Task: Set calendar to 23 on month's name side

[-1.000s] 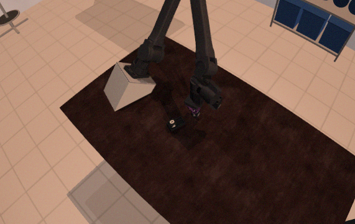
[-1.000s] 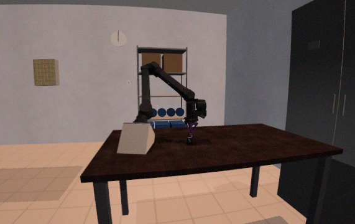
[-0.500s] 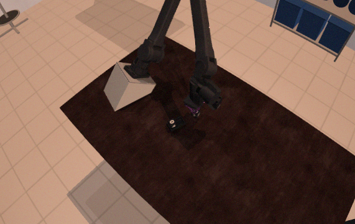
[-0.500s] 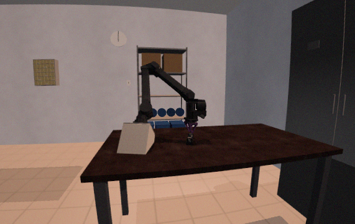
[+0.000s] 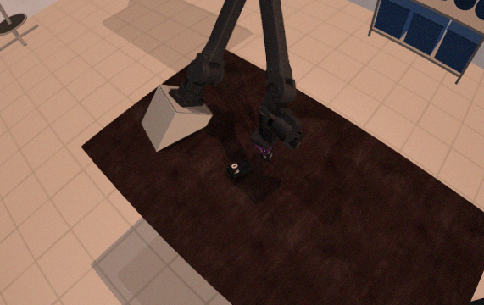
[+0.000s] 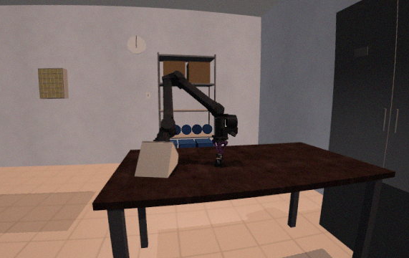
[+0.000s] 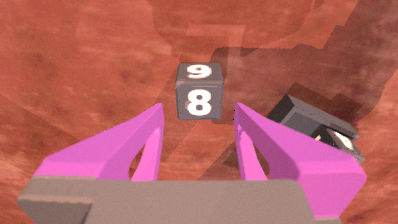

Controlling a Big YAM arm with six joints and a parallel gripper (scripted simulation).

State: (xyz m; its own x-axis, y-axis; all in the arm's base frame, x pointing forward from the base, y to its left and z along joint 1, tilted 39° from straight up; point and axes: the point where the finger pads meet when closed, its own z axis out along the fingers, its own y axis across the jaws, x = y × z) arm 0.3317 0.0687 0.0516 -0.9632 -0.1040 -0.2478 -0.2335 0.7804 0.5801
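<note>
Now: hand 20 mm past the dark tray, 100 mm to the left of it and 40 mm above it.
</note>
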